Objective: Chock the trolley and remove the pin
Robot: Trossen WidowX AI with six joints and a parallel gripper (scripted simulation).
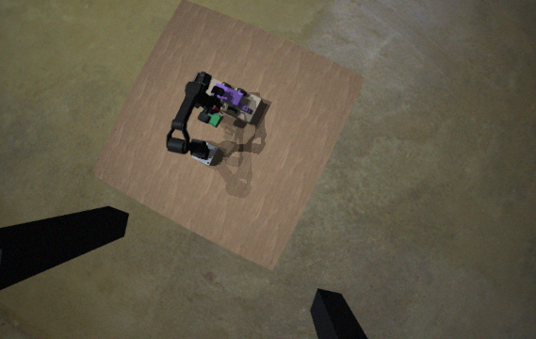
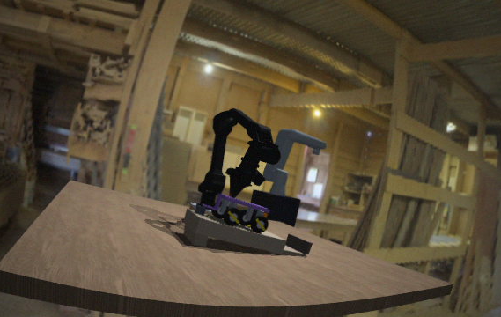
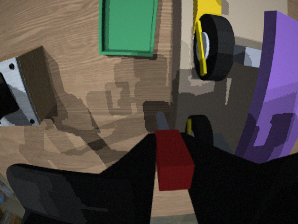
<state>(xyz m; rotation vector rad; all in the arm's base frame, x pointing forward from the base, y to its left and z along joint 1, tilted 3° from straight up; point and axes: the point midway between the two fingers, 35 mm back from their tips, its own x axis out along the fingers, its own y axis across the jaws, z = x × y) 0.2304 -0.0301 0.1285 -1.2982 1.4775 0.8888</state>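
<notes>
The green tray lies 2 cm behind my gripper tip, 8 cm to the left of it and 16 cm below it. Round my gripper tip: purple trolley (10 cm ahead, 2 cm to the right, 4 cm below); then red-headed stop pin (right at my gripper tip); then yellow chock (6 cm ahead, 8 cm to the left, 7 cm below).
</notes>
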